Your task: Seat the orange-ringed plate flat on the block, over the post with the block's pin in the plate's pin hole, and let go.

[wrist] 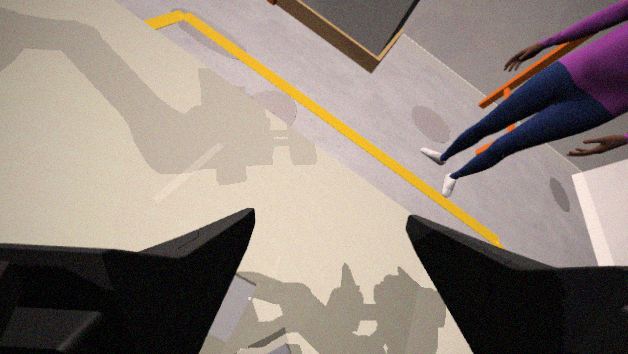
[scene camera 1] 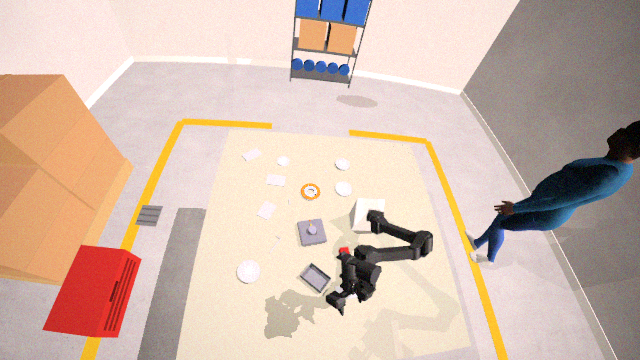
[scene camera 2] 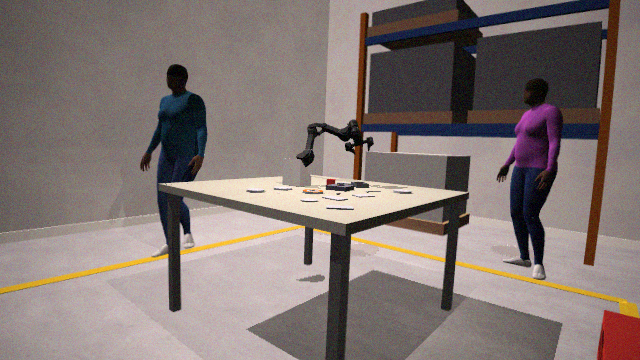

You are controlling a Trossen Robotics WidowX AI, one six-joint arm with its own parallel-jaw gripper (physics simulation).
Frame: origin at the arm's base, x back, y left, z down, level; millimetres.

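Seen in the pictures: gripper, fingertip midpoint: (wrist: 331, 218) (scene camera 1: 351, 308) (scene camera 2: 361, 152); arm's base, link origin: (scene camera 1: 373, 215) (scene camera 2: 296, 168).
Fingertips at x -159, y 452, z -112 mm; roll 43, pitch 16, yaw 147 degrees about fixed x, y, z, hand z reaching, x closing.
Pixels of each thing's top centre, then the offset from my fingertips to it. Level surfaces: height alone.
- orange-ringed plate, top centre: (scene camera 2: 313, 190) (scene camera 1: 310, 191) dx -158, dy -617, dz +199 mm
- grey block, top centre: (scene camera 1: 312, 229) (scene camera 2: 340, 182) dx -139, dy -376, dz +171 mm
- table with an upright round post, surface height: dz +172 mm
- grey tray, top centre: (scene camera 1: 316, 276) (scene camera 2: 359, 182) dx -109, dy -151, dz +185 mm
- red cube, top centre: (scene camera 1: 345, 251) (scene camera 2: 331, 179) dx +22, dy -278, dz +170 mm
- larger white disc, top centre: (scene camera 1: 248, 270) (scene camera 2: 402, 190) dx -414, dy -152, dz +198 mm
The orange-ringed plate (scene camera 1: 303, 192) (scene camera 2: 307, 191) lies flat on the table, apart from the block. The grey block (scene camera 1: 304, 239) (scene camera 2: 340, 188) stands on the table with an upright round post (scene camera 1: 312, 230) near its middle. A small orange-yellow spot shows beside the post; pin detail is too small to tell. The plate's pin hole cannot be made out. My gripper (scene camera 1: 354, 305) (scene camera 2: 361, 148) (wrist: 331, 218) is open and empty, high above the table beyond the tray, well away from plate and block. The plate does not show in the wrist view.
A grey tray (scene camera 1: 315, 278) (scene camera 2: 360, 184) and a red cube (scene camera 1: 344, 250) (scene camera 2: 331, 182) are near the arm. A white box (scene camera 1: 369, 203) stands by the arm's base. Several white discs and flat cards lie around the plate, and a larger white disc (scene camera 1: 248, 271) (scene camera 2: 402, 191) lies farther off.
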